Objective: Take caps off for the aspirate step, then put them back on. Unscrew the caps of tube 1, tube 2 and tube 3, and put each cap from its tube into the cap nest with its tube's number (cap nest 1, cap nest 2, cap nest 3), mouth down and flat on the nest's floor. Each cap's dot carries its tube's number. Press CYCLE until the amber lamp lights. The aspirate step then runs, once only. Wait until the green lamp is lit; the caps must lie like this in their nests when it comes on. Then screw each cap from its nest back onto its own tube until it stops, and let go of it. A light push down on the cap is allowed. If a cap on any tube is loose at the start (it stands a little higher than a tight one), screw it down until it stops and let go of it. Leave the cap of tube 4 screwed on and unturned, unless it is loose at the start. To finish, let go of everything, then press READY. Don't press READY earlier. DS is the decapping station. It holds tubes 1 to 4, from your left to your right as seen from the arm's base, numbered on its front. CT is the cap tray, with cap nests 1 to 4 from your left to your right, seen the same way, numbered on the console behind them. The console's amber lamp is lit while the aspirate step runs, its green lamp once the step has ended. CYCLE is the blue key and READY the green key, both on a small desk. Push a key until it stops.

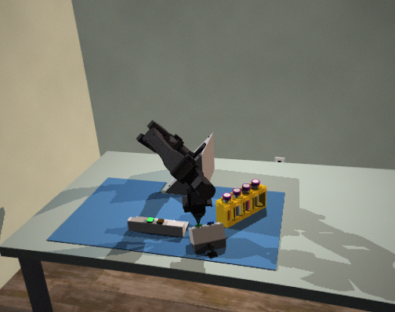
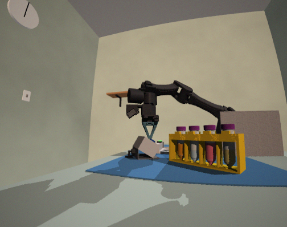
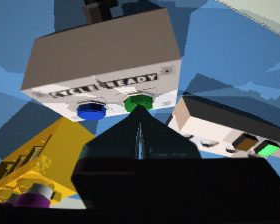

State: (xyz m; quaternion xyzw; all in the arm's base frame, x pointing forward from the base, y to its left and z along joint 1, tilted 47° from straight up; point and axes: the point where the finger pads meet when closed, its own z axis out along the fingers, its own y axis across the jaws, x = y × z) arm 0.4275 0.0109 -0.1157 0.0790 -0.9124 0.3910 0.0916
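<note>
Now: hand 10 mm above the green ready key. Round my hand: blue cycle key 10 mm behind, 40 mm to the left, 10 mm below; small key desk 10 mm ahead, 20 mm to the left, 30 mm below.
</note>
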